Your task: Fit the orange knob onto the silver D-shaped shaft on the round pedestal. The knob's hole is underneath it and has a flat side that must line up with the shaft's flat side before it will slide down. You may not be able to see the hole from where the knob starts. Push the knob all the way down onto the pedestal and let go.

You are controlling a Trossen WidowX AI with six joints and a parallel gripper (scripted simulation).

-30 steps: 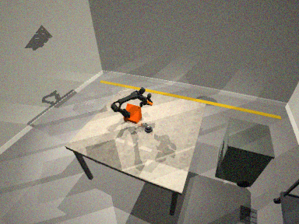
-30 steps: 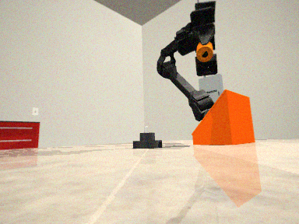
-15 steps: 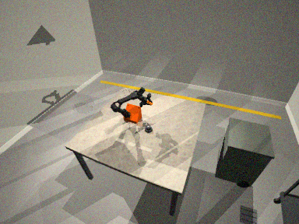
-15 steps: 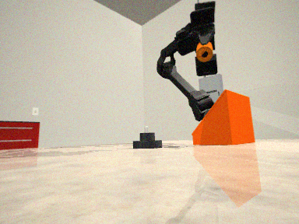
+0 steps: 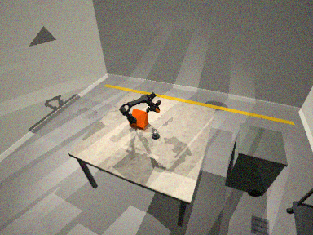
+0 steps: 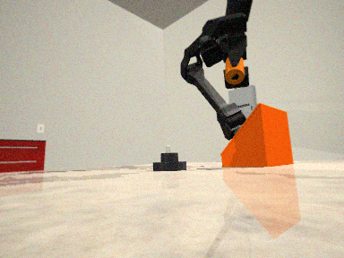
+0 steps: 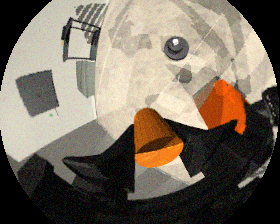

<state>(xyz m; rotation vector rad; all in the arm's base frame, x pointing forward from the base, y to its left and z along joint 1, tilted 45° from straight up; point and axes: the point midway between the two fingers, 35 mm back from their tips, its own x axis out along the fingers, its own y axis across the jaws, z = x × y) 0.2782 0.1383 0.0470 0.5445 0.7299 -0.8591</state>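
The orange knob lies 20 mm behind my gripper tip, 10 mm to the right of it and 30 mm above it. From my gripper tip the other things lie so: round dark pedestal (20 mm ahead, 180 mm to the right, 180 mm below).
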